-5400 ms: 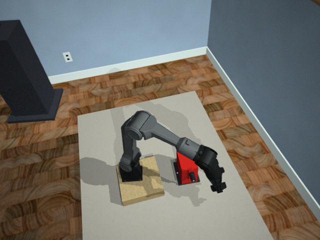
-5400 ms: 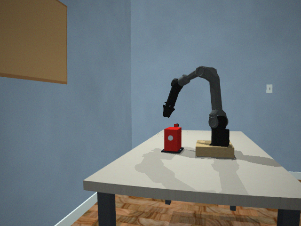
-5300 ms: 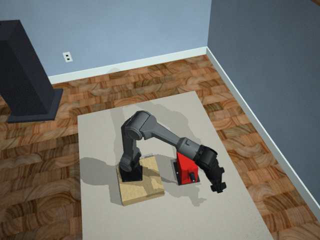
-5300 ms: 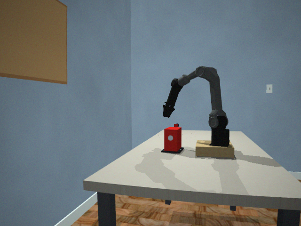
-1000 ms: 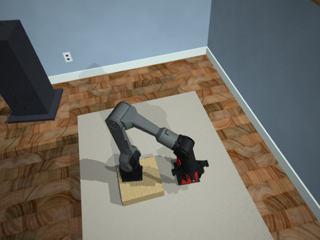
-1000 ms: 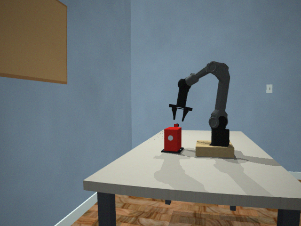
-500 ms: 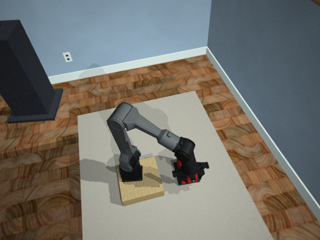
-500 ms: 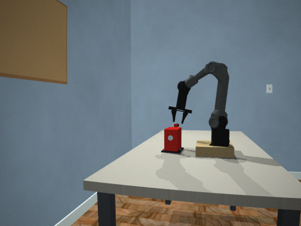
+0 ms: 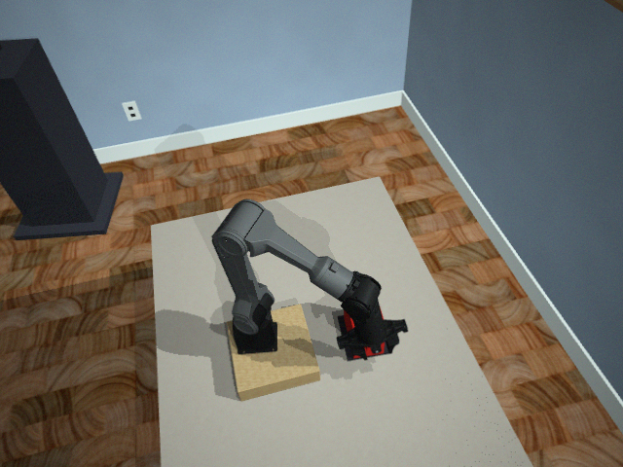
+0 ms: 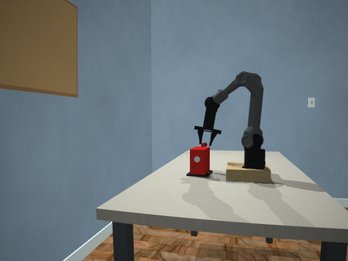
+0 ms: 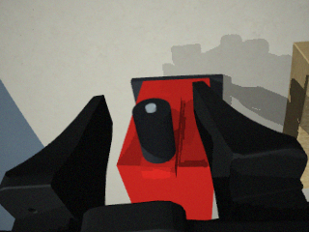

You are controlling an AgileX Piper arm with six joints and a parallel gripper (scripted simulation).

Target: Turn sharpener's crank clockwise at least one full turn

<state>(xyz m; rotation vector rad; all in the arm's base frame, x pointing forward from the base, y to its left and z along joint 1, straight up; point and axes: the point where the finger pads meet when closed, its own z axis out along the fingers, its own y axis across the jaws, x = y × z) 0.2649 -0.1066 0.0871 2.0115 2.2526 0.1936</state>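
Now: hand 2 cm to the right of the dark crank knob. Also, from my hand: sharpener crank: 3 cm to the left, 1 cm below.
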